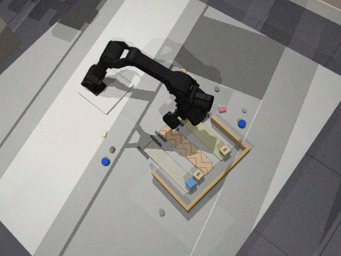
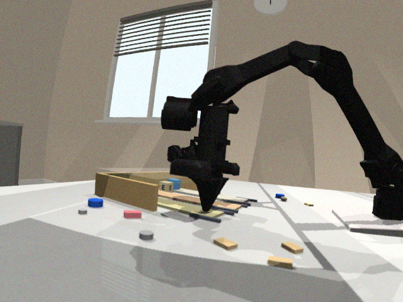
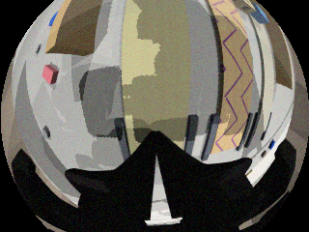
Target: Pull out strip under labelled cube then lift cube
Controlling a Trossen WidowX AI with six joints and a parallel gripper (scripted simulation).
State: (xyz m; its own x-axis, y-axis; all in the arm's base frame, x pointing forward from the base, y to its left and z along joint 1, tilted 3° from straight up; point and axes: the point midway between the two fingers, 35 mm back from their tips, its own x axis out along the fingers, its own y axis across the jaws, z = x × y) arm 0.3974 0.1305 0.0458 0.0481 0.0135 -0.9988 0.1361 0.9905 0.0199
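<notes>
The red block is 110 mm to the left of my gripper tip and 90 mm ahead of it.
</notes>
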